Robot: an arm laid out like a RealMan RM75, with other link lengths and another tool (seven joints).
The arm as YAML. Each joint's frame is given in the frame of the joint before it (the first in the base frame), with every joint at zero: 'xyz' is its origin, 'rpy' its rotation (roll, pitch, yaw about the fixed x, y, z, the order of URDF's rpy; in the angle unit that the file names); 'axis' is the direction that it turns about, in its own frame. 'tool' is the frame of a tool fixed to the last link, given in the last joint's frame.
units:
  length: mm
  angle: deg
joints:
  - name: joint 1
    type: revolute
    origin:
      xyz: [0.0, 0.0, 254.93]
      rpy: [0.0, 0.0, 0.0]
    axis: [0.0, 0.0, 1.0]
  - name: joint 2
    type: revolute
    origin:
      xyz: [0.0, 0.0, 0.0]
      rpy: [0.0, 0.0, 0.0]
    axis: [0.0, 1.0, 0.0]
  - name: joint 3
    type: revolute
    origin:
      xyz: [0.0, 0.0, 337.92]
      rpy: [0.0, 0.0, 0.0]
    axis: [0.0, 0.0, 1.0]
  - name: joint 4
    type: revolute
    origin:
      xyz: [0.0, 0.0, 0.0]
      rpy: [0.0, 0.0, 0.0]
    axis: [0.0, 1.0, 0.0]
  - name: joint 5
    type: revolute
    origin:
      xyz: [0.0, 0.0, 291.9]
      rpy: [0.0, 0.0, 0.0]
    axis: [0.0, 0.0, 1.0]
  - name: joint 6
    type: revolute
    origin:
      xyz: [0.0, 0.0, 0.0]
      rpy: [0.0, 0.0, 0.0]
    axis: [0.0, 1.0, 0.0]
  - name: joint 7
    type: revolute
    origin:
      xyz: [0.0, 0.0, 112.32]
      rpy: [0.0, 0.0, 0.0]
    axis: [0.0, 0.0, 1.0]
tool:
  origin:
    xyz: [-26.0, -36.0, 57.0]
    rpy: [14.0, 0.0, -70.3]
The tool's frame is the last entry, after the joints.
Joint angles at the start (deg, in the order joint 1, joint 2, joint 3, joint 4, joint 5, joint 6, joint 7): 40.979, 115.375, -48.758, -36.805, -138.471, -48.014, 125.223
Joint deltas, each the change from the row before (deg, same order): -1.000, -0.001, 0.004, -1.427, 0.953, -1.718, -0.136; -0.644, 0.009, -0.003, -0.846, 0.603, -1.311, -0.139; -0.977, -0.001, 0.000, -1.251, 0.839, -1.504, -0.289; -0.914, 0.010, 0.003, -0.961, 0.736, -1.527, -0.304; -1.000, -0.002, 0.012, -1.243, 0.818, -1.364, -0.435; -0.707, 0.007, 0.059, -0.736, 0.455, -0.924, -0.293; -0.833, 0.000, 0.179, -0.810, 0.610, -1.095, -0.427; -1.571, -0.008, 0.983, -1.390, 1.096, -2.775, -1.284; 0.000, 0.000, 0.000, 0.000, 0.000, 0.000, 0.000; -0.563, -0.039, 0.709, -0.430, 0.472, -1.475, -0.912; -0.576, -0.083, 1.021, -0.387, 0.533, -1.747, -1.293; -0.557, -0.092, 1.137, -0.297, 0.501, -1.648, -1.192; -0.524, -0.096, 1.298, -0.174, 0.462, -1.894, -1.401; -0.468, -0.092, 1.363, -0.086, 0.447, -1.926, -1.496; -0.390, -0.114, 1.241, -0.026, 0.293, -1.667, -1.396; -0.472, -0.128, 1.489, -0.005, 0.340, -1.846, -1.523
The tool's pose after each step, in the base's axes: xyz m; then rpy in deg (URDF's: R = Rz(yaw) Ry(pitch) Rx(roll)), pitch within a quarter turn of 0, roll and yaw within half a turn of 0. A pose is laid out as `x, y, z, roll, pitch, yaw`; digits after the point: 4 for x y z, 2 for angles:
0.4001, 0.6017, 0.0236, -129.73, -23.04, 5.42
0.4012, 0.5981, 0.0249, -130.15, -22.28, 5.64
0.4033, 0.5932, 0.0281, -130.40, -21.48, 5.88
0.4059, 0.5876, 0.0296, -130.92, -20.64, 6.12
0.4079, 0.5826, 0.0332, -131.08, -20.02, 6.46
0.4102, 0.5785, 0.0352, -131.26, -19.61, 6.60
0.4132, 0.5736, 0.0377, -131.41, -19.06, 6.75
0.4197, 0.5624, 0.0427, -131.98, -17.67, 7.23
0.4197, 0.5624, 0.0427, -131.98, -17.67, 7.23
0.4222, 0.5575, 0.0448, -132.38, -16.98, 7.70
0.4250, 0.5520, 0.0479, -132.78, -16.20, 8.38
0.4284, 0.5464, 0.0514, -132.98, -15.38, 8.86
0.4318, 0.5402, 0.0543, -133.33, -14.44, 9.52
0.4348, 0.5341, 0.0571, -133.66, -13.47, 10.28
0.4376, 0.5286, 0.0598, -133.92, -12.74, 11.01
0.4412, 0.5221, 0.0633, -134.04, -11.85, 11.70

